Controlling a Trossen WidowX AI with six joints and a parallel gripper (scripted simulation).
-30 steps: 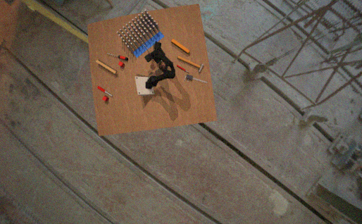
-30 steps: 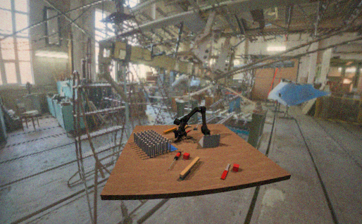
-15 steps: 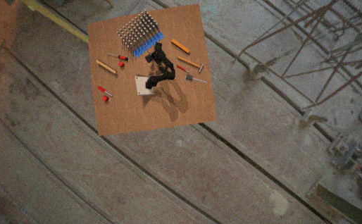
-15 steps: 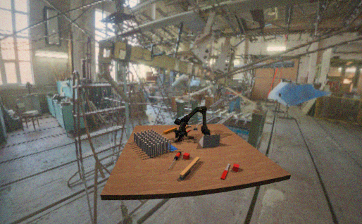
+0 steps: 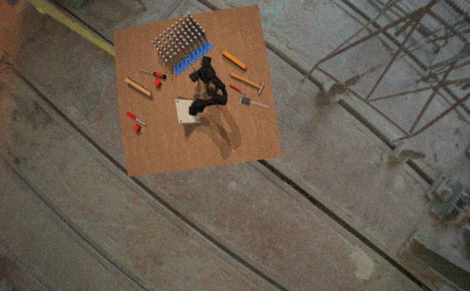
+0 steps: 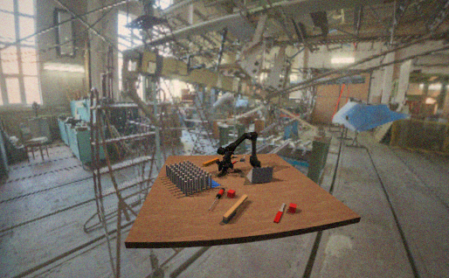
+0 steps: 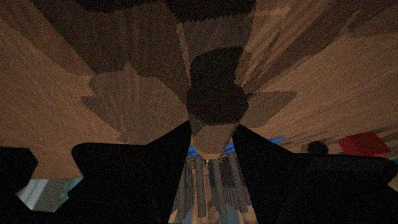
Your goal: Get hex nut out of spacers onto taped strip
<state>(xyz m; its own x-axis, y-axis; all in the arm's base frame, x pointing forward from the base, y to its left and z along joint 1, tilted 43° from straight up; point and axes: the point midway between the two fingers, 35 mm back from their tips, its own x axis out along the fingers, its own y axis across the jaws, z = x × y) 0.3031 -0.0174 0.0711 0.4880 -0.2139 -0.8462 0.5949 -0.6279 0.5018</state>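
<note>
Now: gripper tip 80 mm short of the thin hook tool and 60 mm to the right of it. Round my gripper tip: blue taped strip (140 mm ahead, 50 mm to the left, 10 mm below); orange bar (90 mm ahead, 290 mm to the right).
</note>
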